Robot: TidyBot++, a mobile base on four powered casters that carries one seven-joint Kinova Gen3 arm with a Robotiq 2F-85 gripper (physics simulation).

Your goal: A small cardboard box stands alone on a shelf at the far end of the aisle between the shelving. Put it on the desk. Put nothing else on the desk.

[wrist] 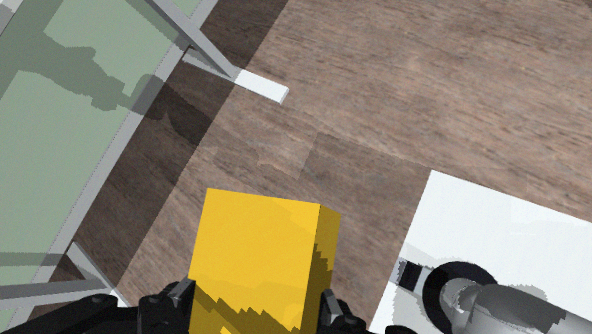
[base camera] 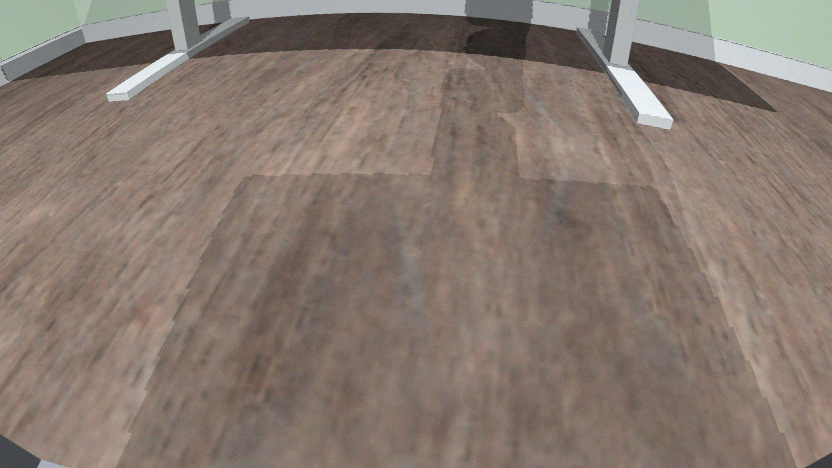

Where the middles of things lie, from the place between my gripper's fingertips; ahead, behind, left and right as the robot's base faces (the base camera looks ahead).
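Labels:
The yellow cardboard box (wrist: 255, 257) is here in my sight, 1 cm to the right of my hand.

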